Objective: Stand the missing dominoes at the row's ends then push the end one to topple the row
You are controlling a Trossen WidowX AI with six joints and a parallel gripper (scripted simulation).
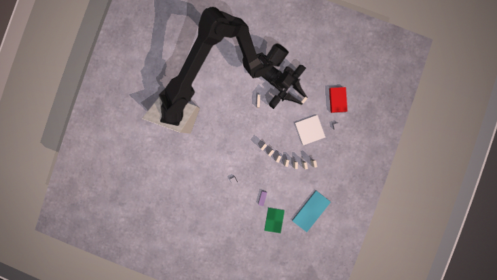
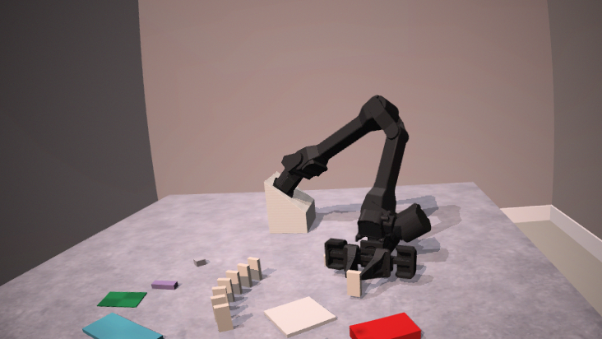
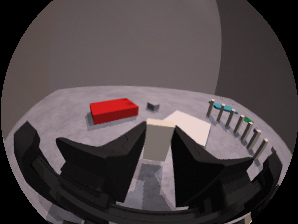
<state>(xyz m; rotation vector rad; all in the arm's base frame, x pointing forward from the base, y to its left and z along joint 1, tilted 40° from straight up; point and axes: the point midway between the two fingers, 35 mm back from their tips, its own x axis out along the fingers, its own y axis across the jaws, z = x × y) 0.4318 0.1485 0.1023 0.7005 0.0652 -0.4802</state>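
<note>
Right now my gripper tip is 50 mm short of the white flat tile, 100 mm to the left of it and 50 mm above it. Round my gripper tip: purple block (80 mm behind, 400 mm to the right, 40 mm below); then teal tile (120 mm ahead, 410 mm to the right, 50 mm below); then red block (130 mm ahead, 40 mm to the left, 40 mm below).
</note>
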